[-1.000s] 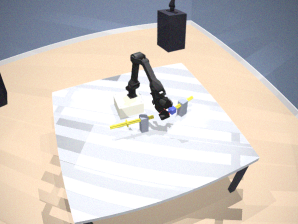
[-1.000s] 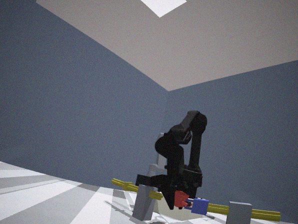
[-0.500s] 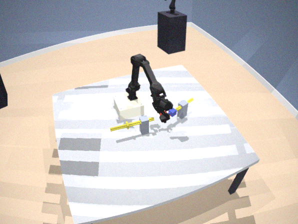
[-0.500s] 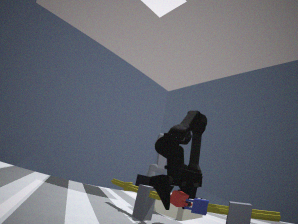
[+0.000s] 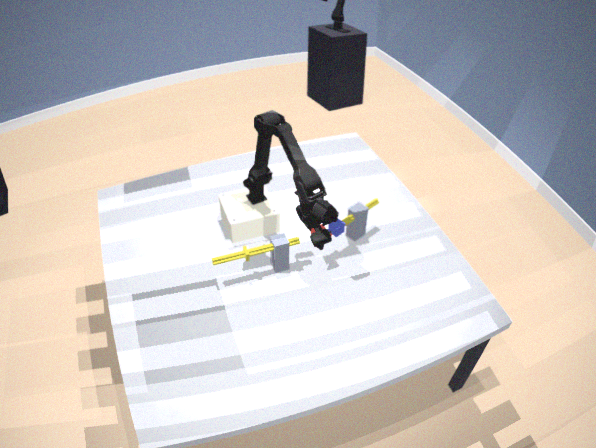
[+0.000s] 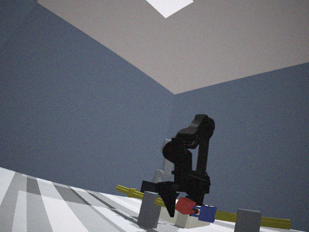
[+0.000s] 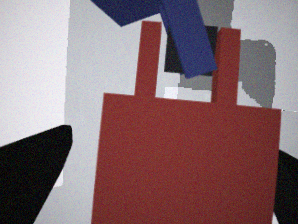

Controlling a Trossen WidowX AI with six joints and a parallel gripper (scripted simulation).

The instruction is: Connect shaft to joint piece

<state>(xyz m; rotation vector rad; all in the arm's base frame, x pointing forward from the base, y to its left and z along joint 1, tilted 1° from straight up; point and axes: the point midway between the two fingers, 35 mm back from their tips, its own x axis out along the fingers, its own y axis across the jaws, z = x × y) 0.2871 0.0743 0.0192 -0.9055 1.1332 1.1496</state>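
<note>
Right now my gripper tip is 10 mm to the right of the red square joint piece and 30 mm below it.
</note>
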